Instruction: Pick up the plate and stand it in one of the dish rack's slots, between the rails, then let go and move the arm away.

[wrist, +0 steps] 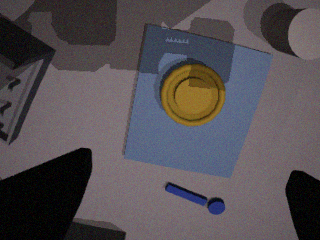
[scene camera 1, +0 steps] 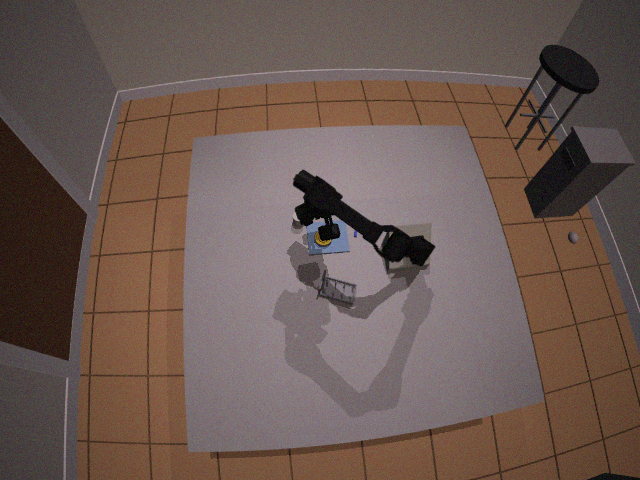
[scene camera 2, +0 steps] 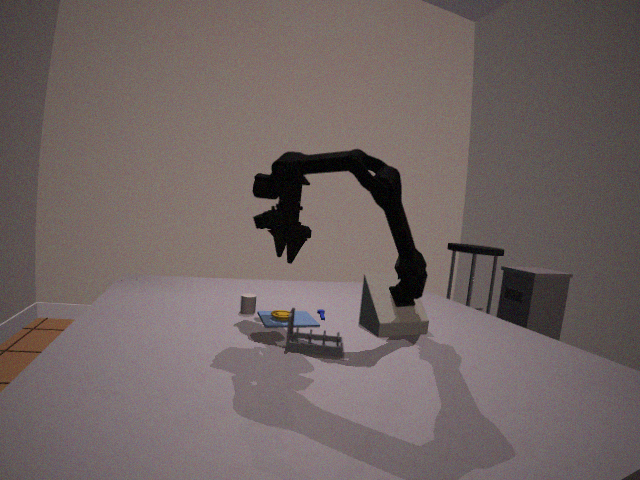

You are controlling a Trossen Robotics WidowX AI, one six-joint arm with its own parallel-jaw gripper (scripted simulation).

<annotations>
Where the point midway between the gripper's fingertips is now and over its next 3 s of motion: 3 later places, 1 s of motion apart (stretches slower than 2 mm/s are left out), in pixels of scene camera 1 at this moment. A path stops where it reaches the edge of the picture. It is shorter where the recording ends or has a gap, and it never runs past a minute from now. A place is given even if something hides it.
My gripper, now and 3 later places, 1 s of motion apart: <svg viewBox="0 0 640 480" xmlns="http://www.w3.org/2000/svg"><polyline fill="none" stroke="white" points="322,222 322,232 322,237 320,231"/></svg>
</annotations>
